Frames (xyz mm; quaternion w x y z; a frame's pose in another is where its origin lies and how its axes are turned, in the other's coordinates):
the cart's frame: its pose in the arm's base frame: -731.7 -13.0 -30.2 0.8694 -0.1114 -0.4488 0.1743
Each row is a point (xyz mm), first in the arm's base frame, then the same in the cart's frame.
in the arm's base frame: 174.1 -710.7 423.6
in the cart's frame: 541.2 -980.8 -508.2
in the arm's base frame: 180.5 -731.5 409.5
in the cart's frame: 525.8 -996.2 -522.3
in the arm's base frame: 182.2 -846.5 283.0
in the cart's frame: 386.5 -1057.4 -600.4
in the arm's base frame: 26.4 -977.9 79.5
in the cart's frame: 99.1 -1074.7 -594.2
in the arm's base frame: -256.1 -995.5 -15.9
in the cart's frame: -130.3 -1000.0 -418.0
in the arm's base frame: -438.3 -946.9 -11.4
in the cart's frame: -205.1 -920.1 -264.4
